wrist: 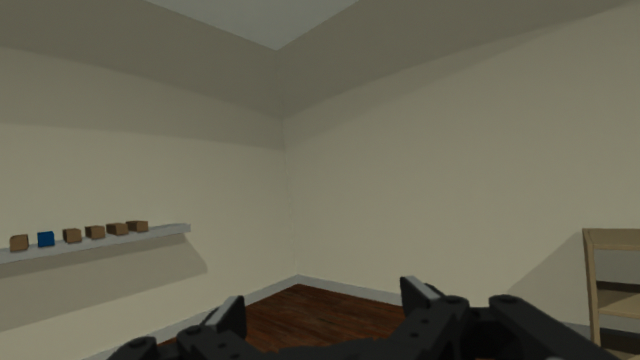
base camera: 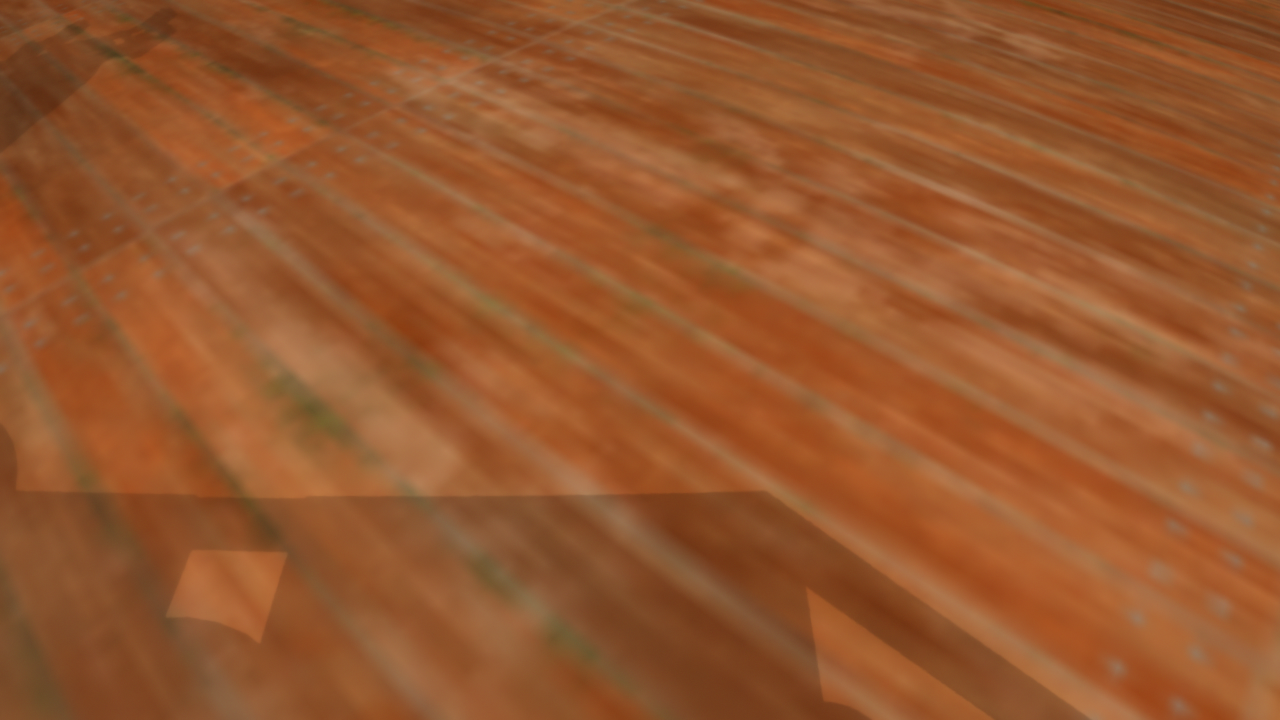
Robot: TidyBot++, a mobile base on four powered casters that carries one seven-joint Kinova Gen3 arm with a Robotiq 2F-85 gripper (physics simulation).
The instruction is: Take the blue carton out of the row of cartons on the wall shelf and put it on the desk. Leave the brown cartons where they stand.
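Places are measured from the arm's base along level axes (x left, y back, z up), in centimetres.
Pixels of known places: gripper, between the fingertips: (wrist: 323,304).
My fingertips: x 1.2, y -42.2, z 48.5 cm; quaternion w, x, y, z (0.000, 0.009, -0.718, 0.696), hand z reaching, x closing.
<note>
Behind a point stands the place of what it marks.
The blue carton (wrist: 46,239) @(y -154.6, x 133.9, z 42.6 cm) stands in a row on the wall shelf (wrist: 170,230) @(y -198.7, x 95.7, z 37.3 cm) at the left of the wrist view. One brown carton (wrist: 19,243) @(y -147.5, x 140.3, z 42.5 cm) stands to its left. Several more stand to its right, the nearest being a brown carton (wrist: 72,235) @(y -162.1, x 127.2, z 42.8 cm), with small gaps between them. My gripper (wrist: 323,304) @(y -42.2, x 1.2, z 48.5 cm) is open and empty at the bottom of the wrist view, well away from the shelf. The desk does not show in either view. The cartons and gripper do not show in the base camera view.
A light wooden shelf unit (wrist: 594,290) @(y -133.3, x -107.7, z 2.3 cm) stands at the right edge of the wrist view. Two walls meet in a corner near the middle, above the wooden floor (wrist: 300,315) @(y -235.9, x 23.2, z -39.7 cm) (base camera: 626,358) @(y -44.7, x 2.3, z -39.7 cm). Shadows lie across the floor in the base camera view.
</note>
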